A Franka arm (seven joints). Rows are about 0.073 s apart.
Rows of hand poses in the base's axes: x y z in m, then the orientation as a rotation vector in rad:
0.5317, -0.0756, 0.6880, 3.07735, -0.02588, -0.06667
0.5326, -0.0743, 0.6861, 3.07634, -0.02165, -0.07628
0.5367, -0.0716, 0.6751, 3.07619, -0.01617, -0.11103
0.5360, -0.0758, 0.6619, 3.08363, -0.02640, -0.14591
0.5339, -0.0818, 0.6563, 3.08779, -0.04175, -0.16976
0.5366, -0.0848, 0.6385, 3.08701, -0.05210, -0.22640
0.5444, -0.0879, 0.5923, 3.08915, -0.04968, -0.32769
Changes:
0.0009, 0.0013, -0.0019, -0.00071, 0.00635, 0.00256
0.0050, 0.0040, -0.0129, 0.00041, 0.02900, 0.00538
0.0043, -0.0002, -0.0261, 0.00938, 0.05111, -0.00212
0.0022, -0.0062, -0.0317, 0.01481, 0.06602, -0.01262
0.0049, -0.0092, -0.0495, 0.01790, 0.10232, -0.02052
0.0127, -0.0123, -0.0957, 0.02946, 0.16719, -0.02120

